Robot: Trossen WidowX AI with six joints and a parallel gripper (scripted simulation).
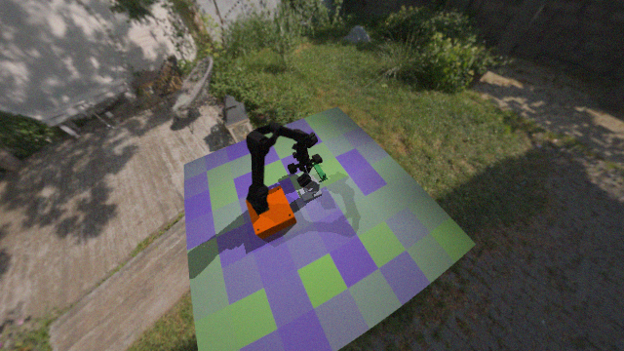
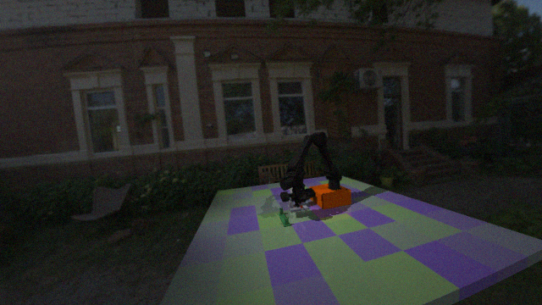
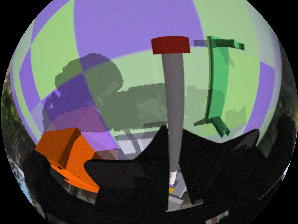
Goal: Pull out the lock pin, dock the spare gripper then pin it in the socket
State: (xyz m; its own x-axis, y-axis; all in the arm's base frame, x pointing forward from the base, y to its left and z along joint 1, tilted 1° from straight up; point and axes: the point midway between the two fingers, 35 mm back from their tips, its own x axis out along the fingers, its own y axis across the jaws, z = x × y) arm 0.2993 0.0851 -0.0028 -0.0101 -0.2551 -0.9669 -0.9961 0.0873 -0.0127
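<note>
Now: gripper tip 80 mm to the left of the grey mount and 20 mm past it. From my gripper tip the other things lie so: spare gripper: 90 mm to the right, 70 mm above, 30 mm behind; green strip: 90 mm ahead, 30 mm below, 20 mm to the left.
</note>
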